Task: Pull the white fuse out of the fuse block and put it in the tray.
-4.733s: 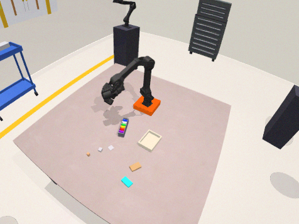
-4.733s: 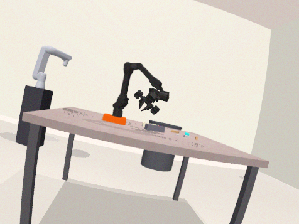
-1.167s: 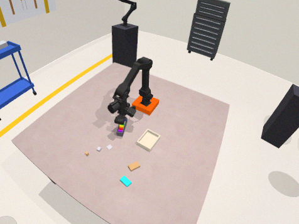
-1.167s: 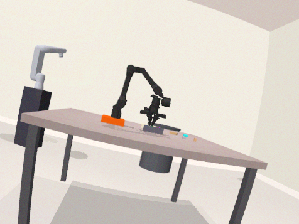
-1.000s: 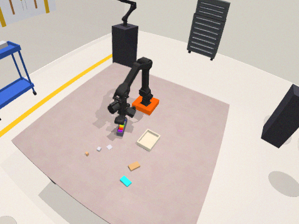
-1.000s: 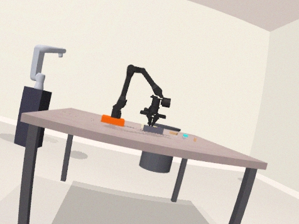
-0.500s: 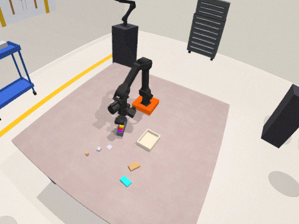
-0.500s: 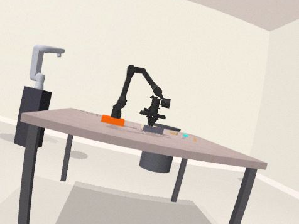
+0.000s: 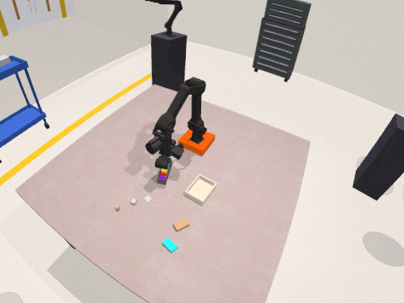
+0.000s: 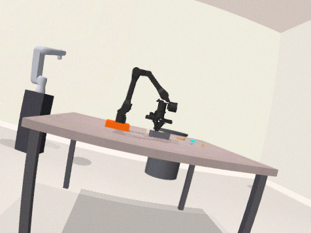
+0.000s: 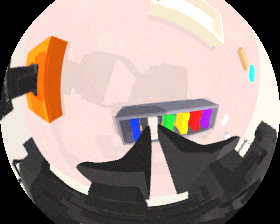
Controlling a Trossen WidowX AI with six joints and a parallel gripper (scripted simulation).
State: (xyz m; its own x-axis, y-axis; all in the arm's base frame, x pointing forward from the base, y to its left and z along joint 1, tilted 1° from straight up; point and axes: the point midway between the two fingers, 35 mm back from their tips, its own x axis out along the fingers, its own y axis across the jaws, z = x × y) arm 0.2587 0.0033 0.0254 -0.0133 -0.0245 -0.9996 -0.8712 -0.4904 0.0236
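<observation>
Right now my gripper tip is 22 cm to the right of the cream tray, 3 cm above it and 1 cm past it. Round my gripper tip: small orange cube: 34 cm ahead, 2 cm below, 1 cm to the left; cyan block: 30 cm to the left, 30 cm ahead, 3 cm below; white fuse: 1 cm below.
</observation>
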